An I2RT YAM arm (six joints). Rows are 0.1 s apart.
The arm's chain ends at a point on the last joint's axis. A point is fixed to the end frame.
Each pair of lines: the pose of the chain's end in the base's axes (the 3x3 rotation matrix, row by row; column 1 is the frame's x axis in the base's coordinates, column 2 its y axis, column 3 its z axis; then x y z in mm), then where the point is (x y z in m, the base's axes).
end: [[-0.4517 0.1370 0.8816], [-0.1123 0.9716 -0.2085], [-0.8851 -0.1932 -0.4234]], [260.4 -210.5 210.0]
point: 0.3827 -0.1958 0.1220
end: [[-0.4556 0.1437 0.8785], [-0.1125 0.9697 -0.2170], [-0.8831 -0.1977 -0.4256]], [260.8 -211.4 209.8]
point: 0.3829 -0.1980 0.1213
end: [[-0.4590 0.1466 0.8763], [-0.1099 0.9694 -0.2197], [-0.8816 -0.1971 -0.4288]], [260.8 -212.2 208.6]
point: 0.3826 -0.1992 0.1197
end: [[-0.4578 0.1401 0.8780], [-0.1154 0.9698 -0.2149], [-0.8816 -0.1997 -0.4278]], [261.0 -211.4 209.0]
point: 0.3828 -0.1978 0.1202
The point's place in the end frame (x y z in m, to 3 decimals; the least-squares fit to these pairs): 0.021 0.048 0.142
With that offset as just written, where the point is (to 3 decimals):
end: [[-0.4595 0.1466 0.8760], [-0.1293 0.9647 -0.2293], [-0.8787 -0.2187 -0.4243]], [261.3 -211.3 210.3]
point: 0.383 -0.200 0.121
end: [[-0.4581 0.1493 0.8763], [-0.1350 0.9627 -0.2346], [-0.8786 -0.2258 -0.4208]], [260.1 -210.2 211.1]
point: 0.382 -0.200 0.122
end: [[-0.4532 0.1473 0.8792], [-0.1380 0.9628 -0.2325], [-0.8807 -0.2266 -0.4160]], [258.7 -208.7 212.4]
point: 0.381 -0.198 0.124
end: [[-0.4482 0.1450 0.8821], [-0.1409 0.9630 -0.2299], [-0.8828 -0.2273 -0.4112]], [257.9 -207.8 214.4]
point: 0.381 -0.197 0.127
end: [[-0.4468 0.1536 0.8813], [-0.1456 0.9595 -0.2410], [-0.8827 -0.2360 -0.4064]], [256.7 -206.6 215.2]
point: 0.380 -0.198 0.128
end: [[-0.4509 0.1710 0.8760], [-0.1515 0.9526 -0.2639], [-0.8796 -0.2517 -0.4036]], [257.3 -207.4 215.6]
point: 0.380 -0.202 0.128
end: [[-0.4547 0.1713 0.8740], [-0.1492 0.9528 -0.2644], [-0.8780 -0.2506 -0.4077]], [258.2 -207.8 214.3]
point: 0.381 -0.203 0.126
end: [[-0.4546 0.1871 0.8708], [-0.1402 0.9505 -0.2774], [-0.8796 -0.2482 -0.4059]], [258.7 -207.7 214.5]
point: 0.382 -0.204 0.126
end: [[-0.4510 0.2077 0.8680], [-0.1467 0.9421 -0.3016], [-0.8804 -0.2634 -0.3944]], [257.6 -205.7 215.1]
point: 0.381 -0.206 0.128
